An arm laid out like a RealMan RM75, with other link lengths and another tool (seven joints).
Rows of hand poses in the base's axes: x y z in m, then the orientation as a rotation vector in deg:
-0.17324 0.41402 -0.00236 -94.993 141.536 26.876
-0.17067 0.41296 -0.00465 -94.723 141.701 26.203
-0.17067 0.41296 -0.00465 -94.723 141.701 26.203
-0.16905 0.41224 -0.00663 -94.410 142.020 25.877
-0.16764 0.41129 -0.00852 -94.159 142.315 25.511
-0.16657 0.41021 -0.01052 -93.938 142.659 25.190
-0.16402 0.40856 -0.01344 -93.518 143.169 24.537
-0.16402 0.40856 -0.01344 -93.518 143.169 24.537
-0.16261 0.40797 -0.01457 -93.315 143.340 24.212
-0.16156 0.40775 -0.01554 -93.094 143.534 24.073
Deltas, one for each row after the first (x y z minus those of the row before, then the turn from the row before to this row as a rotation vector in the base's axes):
0.00257 -0.00106 -0.00229 -0.309 -0.302 -0.253
0.00000 0.00000 0.00000 0.000 0.000 0.000
0.00162 -0.00072 -0.00198 -0.217 -0.040 -0.294
0.00141 -0.00095 -0.00189 -0.245 -0.054 -0.252
0.00107 -0.00108 -0.00200 -0.260 0.013 -0.242
0.00255 -0.00165 -0.00292 -0.440 -0.093 -0.426
0.00000 0.00000 0.00000 0.000 0.000 0.000
0.00141 -0.00059 -0.00113 -0.178 -0.101 -0.188
0.00105 -0.00022 -0.00097 -0.097 -0.003 -0.193

